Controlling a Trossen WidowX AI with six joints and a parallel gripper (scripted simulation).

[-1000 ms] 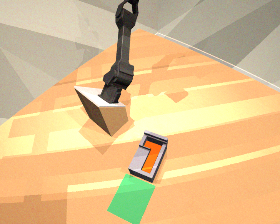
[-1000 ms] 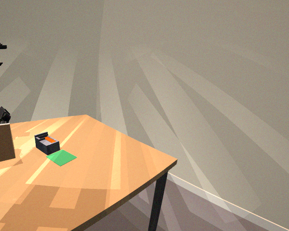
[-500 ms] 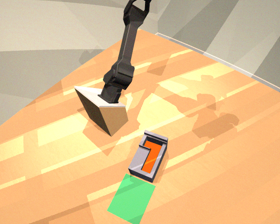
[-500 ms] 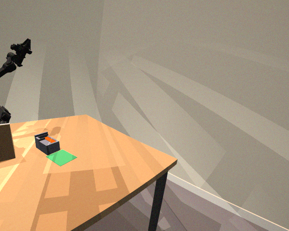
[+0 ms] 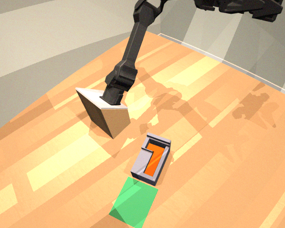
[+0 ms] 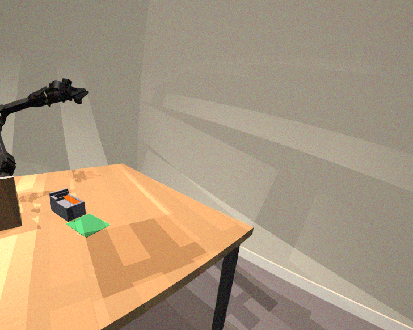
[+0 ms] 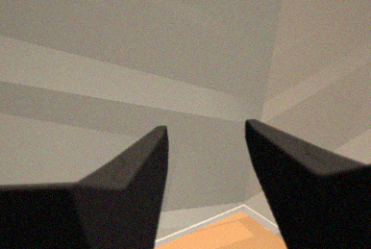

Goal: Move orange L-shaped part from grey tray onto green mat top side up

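Right now my gripper tip is 51 cm above the orange L-shaped part, 16 cm past it and 14 cm to the left of it. The rest, counted from my gripper tip: green mat 58 cm below, 30 cm to the right, 12 cm behind.
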